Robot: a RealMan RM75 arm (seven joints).
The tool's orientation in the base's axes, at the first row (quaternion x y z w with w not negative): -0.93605, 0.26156, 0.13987, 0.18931
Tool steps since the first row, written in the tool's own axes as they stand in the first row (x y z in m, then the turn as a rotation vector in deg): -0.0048, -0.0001, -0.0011, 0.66, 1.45, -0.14; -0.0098, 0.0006, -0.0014, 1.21, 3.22, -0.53; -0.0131, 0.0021, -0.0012, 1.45, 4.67, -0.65; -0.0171, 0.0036, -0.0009, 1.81, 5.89, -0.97; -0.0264, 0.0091, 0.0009, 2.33, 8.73, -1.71; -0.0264, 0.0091, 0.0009, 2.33, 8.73, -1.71; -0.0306, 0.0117, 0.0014, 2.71, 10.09, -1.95; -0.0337, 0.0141, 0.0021, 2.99, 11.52, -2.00; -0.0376, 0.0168, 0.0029, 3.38, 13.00, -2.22; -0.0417, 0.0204, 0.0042, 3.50, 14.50, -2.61; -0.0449, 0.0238, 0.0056, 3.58, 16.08, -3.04; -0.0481, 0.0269, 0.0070, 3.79, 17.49, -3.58; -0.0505, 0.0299, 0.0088, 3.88, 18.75, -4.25
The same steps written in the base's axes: -0.0037, 0.0017, 0.0027, -0.22, -1.50, -0.52; -0.0082, 0.0032, 0.0046, -0.66, -3.30, -0.87; -0.0117, 0.0035, 0.0052, -1.23, -4.61, -1.26; -0.0159, 0.0042, 0.0060, -1.55, -5.87, -1.45; -0.0268, 0.0047, 0.0062, -2.54, -8.66, -1.78; -0.0268, 0.0047, 0.0062, -2.54, -8.66, -1.78; -0.0318, 0.0047, 0.0065, -2.92, -10.00, -2.08; -0.0358, 0.0045, 0.0063, -3.46, -11.28, -2.54; -0.0406, 0.0044, 0.0063, -3.91, -12.71, -2.90; -0.0461, 0.0039, 0.0056, -4.56, -14.12, -3.02; -0.0508, 0.0032, 0.0045, -5.28, -15.59, -3.11; -0.0554, 0.0027, 0.0036, -5.78, -17.03, -3.10; -0.0593, 0.0022, 0.0020, -6.28, -18.35, -2.89
